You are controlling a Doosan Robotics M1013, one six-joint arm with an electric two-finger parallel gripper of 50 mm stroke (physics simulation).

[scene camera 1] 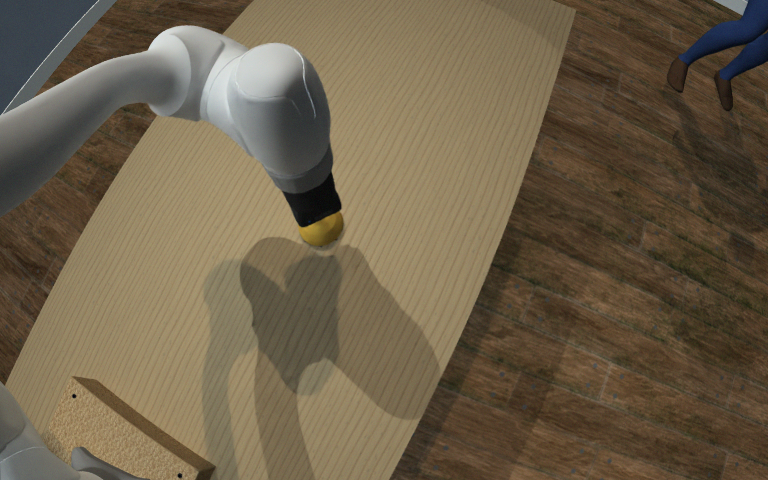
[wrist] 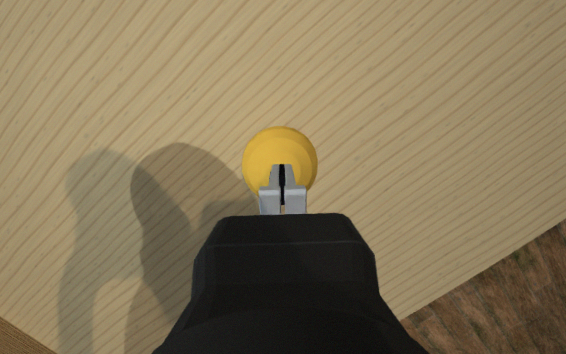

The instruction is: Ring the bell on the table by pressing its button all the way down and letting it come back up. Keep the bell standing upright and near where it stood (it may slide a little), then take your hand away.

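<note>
A yellow, round, domed bell stands upright on the wooden table. In scene camera 1 it is near the middle of the view, partly hidden behind the black gripper body. My gripper is shut, with nothing between its two grey fingers. It points down at the bell, and in the wrist view its fingertips overlap the middle of the dome. The bell's button is hidden by the fingertips, so I cannot tell whether they touch it or how far down it is.
A tan board with a raised brown side lies at the table's near left, beside the arm's base. The table's right edge drops to a dark wooden floor. A person's blue-clad legs show at the far right. Arm shadows fall around the bell.
</note>
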